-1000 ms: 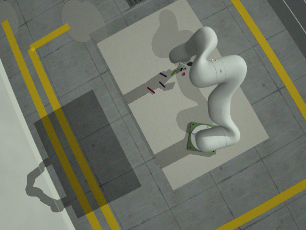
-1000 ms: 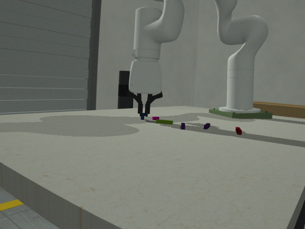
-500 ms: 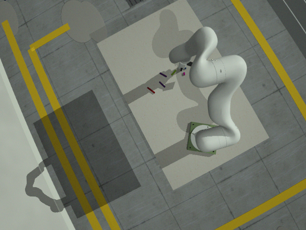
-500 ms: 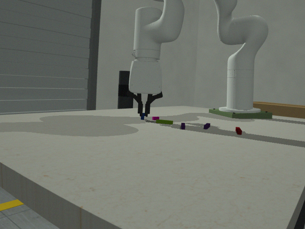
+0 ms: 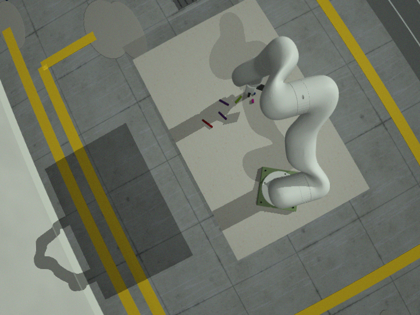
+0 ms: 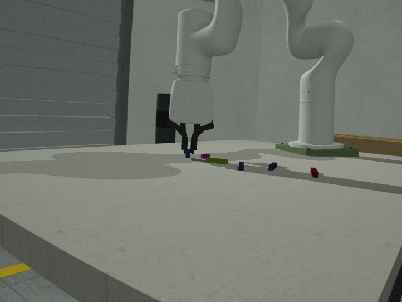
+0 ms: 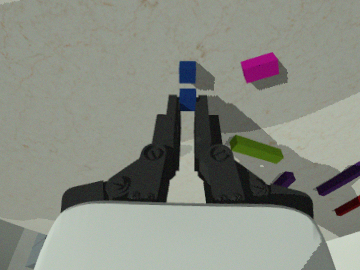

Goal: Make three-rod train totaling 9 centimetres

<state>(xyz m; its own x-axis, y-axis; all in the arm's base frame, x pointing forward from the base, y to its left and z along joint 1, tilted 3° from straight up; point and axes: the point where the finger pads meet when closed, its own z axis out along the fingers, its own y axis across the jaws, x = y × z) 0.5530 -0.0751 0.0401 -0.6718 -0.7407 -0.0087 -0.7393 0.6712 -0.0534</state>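
Right now my hand is 50 mm past the magenta rod, 10 mm to the right of it and 30 mm above it. Also, from my hand: lime rod (10 mm behind, 80 mm to the left, 30 mm below); red rod (70 mm behind, 290 mm to the left, 30 mm below).
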